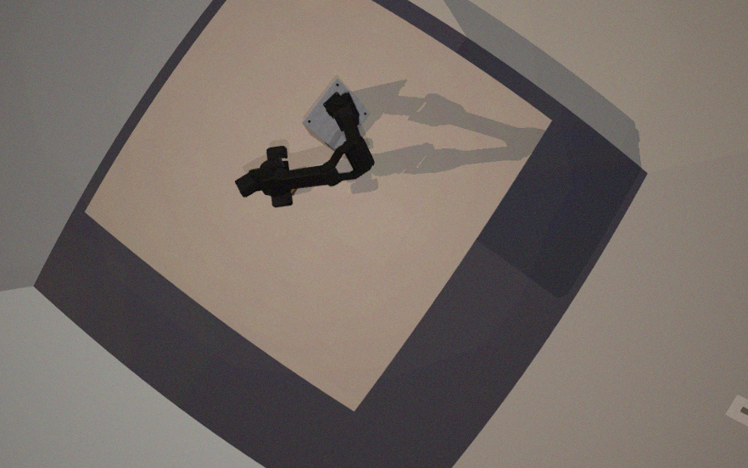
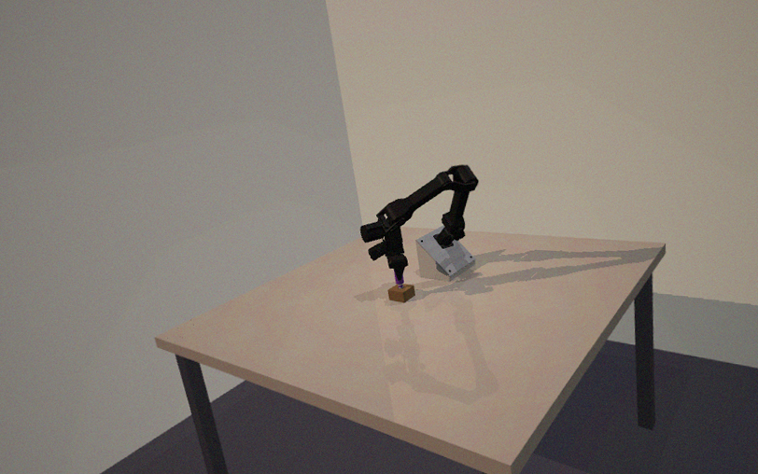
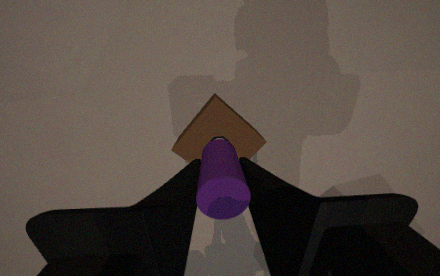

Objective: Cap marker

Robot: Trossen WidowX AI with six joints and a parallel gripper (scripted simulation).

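Right now the purple cap is 1 cm above my gripper tip. Also, from my gripper tip: brown holder block: 5 cm below.
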